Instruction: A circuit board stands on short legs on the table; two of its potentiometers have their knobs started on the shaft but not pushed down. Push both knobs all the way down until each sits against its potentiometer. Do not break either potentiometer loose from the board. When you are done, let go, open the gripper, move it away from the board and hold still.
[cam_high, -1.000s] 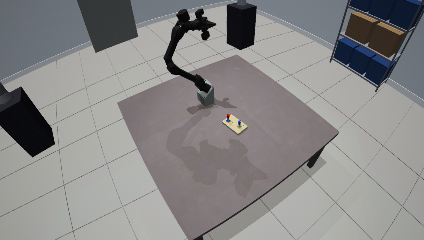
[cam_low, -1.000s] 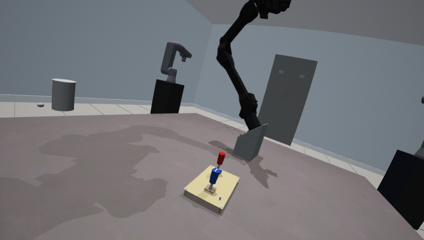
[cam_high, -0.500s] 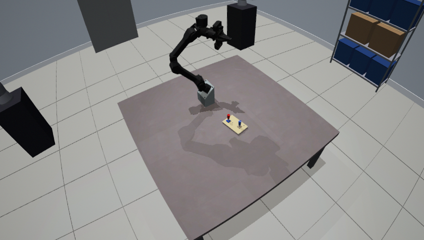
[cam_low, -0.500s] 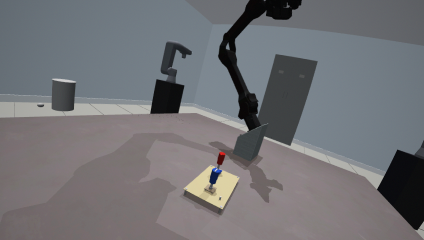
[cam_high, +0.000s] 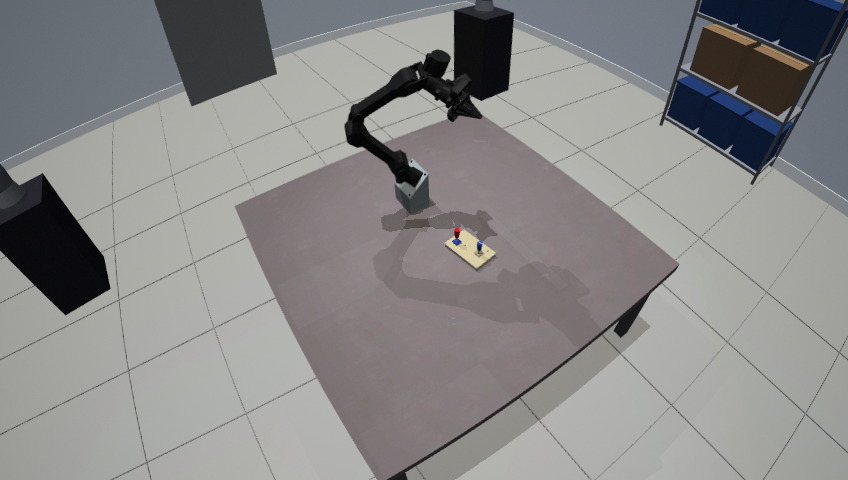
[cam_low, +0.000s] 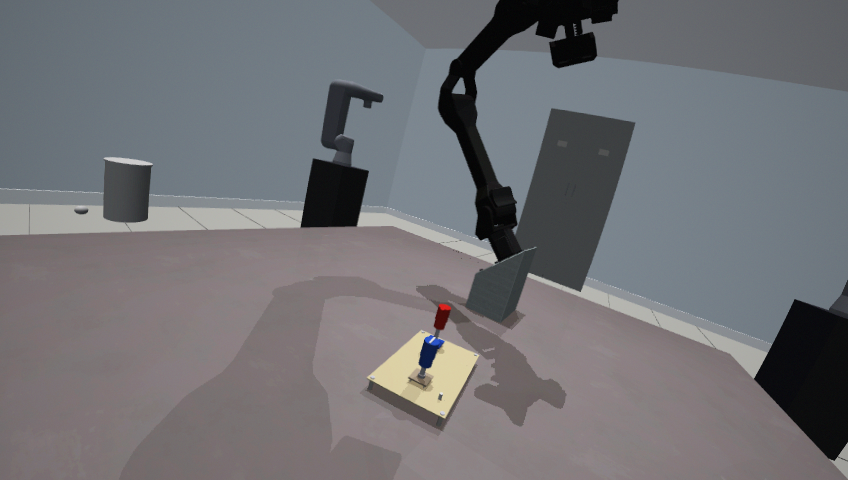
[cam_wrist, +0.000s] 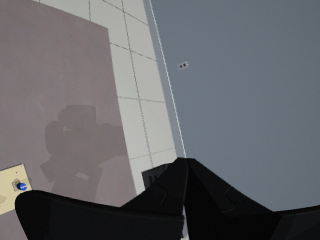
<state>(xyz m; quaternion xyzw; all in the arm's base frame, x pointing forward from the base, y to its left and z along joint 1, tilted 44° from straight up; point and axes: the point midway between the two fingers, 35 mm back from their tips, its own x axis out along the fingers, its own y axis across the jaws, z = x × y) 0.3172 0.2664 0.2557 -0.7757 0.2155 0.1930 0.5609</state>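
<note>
Now: gripper tip 20 mm past the red knob, 60 mm to the left of it and 450 mm above it. The rest, counted from my gripper tip: blue knob: 60 mm ahead, 40 mm to the right, 460 mm below.
</note>
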